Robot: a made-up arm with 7 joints.
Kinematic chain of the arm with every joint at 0, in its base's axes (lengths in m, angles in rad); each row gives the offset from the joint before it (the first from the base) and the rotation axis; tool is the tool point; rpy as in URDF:
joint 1: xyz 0.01 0 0.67 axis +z
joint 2: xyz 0 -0.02 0 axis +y
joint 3: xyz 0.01 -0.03 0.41 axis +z
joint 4: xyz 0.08 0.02 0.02 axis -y
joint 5: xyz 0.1 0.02 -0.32 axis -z
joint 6: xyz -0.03 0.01 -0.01 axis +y
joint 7: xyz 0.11 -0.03 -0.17 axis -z
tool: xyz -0.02 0.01 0 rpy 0.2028 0.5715 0.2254
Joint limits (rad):
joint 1: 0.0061..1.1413
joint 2: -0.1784..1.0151
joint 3: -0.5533..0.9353
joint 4: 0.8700..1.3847
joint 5: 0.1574..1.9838
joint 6: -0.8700..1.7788
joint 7: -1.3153..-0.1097
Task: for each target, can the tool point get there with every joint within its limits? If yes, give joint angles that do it. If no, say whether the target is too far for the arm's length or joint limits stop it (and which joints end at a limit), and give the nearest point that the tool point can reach.
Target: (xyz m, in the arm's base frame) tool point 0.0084 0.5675 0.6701
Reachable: yes | joints 0.8610 0.5181 0.6907 1.0904 0.9899 0.7965 -1.1765
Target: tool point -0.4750 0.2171 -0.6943
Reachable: no: too far | nearest point -0.0082 0.3996 0.3384 | short by 1.148 m
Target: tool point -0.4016 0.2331 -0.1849
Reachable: no: joint limits stop it (at a limit: joint 1, joint 2, joint 4, joint 7) | nearest point -0.0744 0.3870 0.3754 | short by 0.667 m
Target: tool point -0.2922 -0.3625 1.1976
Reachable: no: joint limits stop it (at a limit: joint 1, joint 2, joint 3, joint 4, joint 6, joint 7) | nearest point 0.2599 -0.3971 1.1912 | short by 0.553 m
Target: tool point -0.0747 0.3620 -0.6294
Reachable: no: too far | nearest point 0.1240 0.4146 0.2921 | short by 0.944 m
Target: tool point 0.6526 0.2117 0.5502
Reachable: yes | joints 0.3539 0.7067 0.0927 1.1580 0.9570 -0.0780 -0.3674
